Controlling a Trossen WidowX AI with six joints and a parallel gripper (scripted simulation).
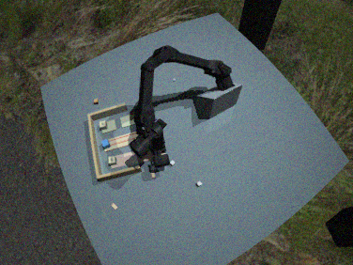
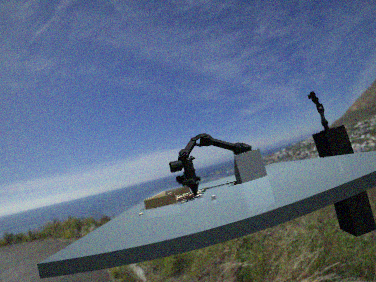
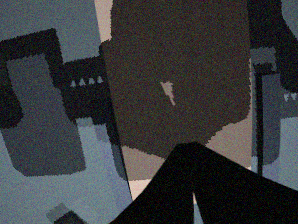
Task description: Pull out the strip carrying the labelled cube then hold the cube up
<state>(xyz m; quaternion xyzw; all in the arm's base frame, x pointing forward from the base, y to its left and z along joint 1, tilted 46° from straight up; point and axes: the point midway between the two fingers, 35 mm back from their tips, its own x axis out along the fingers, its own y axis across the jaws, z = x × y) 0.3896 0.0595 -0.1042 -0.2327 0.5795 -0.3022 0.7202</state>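
Right now my gripper tip is 10 cm short of the pinkish strip and 2 cm to the left of it.
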